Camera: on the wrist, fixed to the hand. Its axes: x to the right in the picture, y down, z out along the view.
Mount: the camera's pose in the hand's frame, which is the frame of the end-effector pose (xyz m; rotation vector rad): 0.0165 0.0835 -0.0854 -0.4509 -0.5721 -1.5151
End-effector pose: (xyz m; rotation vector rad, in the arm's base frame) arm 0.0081 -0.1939 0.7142 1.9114 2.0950 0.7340
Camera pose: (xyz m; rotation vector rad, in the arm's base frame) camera 0.0380 -0.1935 0.8310 -0.0064 1.9744 0.1722
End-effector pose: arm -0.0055 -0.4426 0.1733 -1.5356 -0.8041 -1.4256
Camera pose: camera 0.0351 -0.5561 0.1731 1.1315 1.6587 1.5428
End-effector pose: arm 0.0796 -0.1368 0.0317 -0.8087 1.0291 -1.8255
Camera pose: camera 0.0322 -0.1477 -0.0786 2.1846 -0.2687 1.7525
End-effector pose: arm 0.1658 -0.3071 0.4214 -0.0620 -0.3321 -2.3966
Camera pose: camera 0.2125 -0.3995 0.3596 0.5884 0.0152 2.1880
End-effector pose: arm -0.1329 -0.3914 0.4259 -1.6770 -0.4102 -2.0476
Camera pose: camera -0.1633 -0.5079 0.4190 1.3048 1.0086 1.2682
